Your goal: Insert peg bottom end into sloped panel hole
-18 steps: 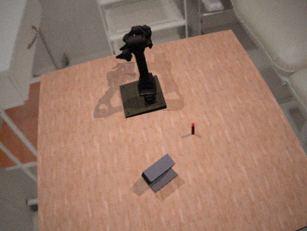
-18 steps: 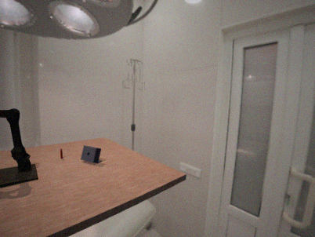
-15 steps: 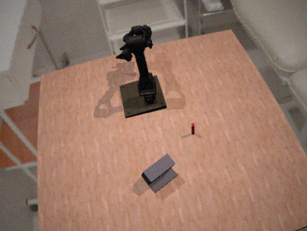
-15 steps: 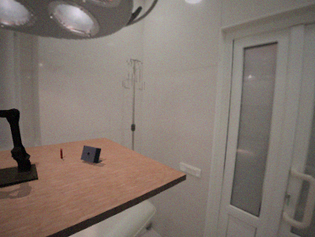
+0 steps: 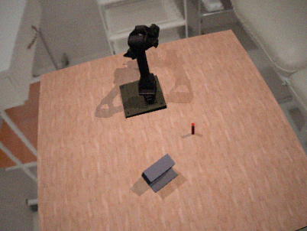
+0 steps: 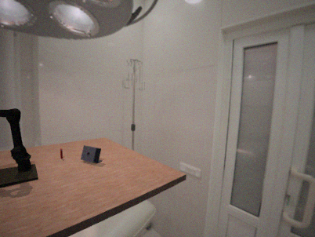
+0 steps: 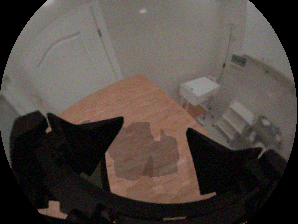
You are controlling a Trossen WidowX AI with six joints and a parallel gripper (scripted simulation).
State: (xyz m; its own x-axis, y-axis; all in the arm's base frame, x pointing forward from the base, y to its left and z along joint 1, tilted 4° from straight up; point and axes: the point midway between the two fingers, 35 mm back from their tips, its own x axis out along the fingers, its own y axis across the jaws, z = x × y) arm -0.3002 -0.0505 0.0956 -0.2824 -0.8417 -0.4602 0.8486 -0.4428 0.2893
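My gripper tip is 550 mm short of the red peg, 260 mm to the right of it and 50 mm above it. Also, from my gripper tip: sloped panel (730 mm ahead, 60 mm to the left, 50 mm below).
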